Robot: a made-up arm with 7 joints. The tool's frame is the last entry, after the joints. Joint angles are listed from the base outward. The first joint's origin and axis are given. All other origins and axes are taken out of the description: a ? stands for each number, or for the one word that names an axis. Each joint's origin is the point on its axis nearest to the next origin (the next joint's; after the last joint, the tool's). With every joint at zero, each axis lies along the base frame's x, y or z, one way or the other. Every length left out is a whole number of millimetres.
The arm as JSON. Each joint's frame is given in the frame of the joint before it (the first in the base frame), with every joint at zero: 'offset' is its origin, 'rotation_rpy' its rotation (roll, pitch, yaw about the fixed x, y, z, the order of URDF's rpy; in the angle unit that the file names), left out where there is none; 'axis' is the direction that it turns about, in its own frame. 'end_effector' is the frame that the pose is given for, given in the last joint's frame.
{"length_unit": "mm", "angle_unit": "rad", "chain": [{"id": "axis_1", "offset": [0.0, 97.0, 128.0], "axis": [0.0, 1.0, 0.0]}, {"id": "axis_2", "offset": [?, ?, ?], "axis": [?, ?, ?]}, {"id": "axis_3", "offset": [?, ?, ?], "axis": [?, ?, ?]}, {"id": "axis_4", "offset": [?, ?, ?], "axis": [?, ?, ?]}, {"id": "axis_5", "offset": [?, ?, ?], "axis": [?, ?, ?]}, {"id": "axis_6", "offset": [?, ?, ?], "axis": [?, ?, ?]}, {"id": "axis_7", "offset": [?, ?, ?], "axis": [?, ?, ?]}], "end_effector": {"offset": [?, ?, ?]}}
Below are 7 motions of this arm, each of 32 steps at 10 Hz.
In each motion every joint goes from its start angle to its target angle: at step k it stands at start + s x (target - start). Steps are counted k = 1, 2, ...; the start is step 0. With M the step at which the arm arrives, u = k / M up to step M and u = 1 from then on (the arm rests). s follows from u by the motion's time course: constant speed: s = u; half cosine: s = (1 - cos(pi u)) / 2; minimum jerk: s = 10 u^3 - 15 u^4 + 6 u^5.
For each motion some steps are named. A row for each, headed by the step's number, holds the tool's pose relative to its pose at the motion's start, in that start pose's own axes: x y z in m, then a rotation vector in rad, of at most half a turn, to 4 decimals.
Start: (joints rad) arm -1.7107 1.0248 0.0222 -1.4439 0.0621 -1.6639 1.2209
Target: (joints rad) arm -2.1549 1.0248 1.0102 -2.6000 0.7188 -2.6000 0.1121
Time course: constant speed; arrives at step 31
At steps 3, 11, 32:
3: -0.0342 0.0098 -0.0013 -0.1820 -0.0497 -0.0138
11: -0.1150 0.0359 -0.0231 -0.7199 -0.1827 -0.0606
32: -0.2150 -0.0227 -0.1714 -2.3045 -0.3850 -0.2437

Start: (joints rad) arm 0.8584 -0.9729 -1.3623 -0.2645 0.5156 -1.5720 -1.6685
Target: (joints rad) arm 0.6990 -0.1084 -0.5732 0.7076 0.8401 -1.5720 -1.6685
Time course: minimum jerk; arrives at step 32
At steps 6, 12, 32:
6: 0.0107 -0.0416 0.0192 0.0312 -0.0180 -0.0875
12: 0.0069 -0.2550 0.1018 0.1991 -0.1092 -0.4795
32: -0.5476 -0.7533 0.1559 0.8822 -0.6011 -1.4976

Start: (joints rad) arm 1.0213 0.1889 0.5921 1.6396 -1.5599 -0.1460 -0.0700
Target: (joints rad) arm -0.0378 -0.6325 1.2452 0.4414 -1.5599 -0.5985 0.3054
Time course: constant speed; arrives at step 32
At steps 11, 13, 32:
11: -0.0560 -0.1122 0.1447 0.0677 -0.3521 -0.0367
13: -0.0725 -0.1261 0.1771 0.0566 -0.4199 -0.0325
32: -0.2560 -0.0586 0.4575 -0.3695 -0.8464 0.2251

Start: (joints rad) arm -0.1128 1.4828 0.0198 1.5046 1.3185 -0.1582 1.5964
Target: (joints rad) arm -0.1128 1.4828 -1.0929 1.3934 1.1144 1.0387 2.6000
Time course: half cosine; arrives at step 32
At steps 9, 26, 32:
9: 0.0363 0.0378 0.0496 0.1582 -0.0755 -0.0200
26: -0.0259 0.1963 0.1348 1.0159 -0.4500 0.0493
32: -0.0470 0.2120 0.1248 1.1379 -0.4876 0.0711

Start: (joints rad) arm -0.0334 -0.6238 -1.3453 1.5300 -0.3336 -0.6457 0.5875
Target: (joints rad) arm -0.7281 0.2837 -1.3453 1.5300 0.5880 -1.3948 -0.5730
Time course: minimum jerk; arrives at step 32
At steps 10, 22, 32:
10: 0.0281 0.1172 0.1442 -0.0186 -0.3538 0.0319
22: -0.1265 0.2720 0.7533 0.1086 -1.4316 -0.6286
32: -0.2397 0.2260 0.9087 0.2456 -1.5677 -0.9908

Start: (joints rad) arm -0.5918 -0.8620 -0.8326 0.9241 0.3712 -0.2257 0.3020
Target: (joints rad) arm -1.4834 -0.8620 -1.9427 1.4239 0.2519 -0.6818 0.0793
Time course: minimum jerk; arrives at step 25
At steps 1, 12, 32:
1: 0.0000 0.0003 0.0003 0.0002 -0.0007 0.0003
12: -0.0359 0.1483 0.2168 0.1628 -0.5439 0.1247
32: -0.1658 0.1562 0.3915 0.3408 -1.0585 -0.0276

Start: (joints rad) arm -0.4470 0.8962 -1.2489 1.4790 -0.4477 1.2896 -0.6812
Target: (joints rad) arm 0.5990 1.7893 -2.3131 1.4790 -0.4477 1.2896 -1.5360
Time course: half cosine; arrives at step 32
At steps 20, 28, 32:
20: -0.1824 0.1246 -0.0620 -0.3518 -0.0372 -0.5939
28: -0.2460 0.2175 -0.1280 -0.5107 -0.1708 -0.7243
32: -0.2529 0.2307 -0.1400 -0.5357 -0.1937 -0.7369

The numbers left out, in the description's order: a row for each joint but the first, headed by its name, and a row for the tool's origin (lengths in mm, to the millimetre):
axis_2: xyz 60.0 0.0 143.0, axis 0.0 0.0 -1.0
axis_3: xyz -70.0 -259.0 0.0, axis -1.0 0.0 0.0
axis_4: xyz 0.0 203.0 221.0, axis 0.0 -1.0 0.0
axis_5: xyz 122.0 0.0 122.0, axis 1.0 0.0 0.0
axis_6: xyz 0.0 -107.0 -80.0, axis 0.0 1.0 0.0
axis_7: xyz 198.0 0.0 -217.0, axis 1.0 0.0 0.0
tool: xyz 0.0 82.0 161.0

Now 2 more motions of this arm.
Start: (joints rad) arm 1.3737 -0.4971 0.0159 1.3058 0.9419 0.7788 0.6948
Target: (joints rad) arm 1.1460 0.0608 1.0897 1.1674 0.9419 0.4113 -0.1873
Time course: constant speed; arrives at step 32
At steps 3, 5, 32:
3: 0.0027 -0.0010 -0.0510 -0.1801 0.0212 -0.0355
5: 0.0036 -0.0064 -0.0851 -0.2994 0.0367 -0.0596
32: -0.1234 -0.3771 -0.3786 -1.7942 0.4226 -0.4231

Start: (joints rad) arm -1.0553 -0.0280 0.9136 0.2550 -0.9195 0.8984 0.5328
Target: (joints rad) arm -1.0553 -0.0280 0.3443 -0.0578 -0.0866 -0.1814 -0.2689
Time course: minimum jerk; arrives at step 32
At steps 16, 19, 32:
16: 0.0525 0.1457 -0.0311 0.1383 -0.1913 0.5510
19: 0.0439 0.1784 -0.0187 0.2544 -0.2974 0.6381
32: 0.0273 0.2005 0.0313 0.5279 -0.4695 0.6258

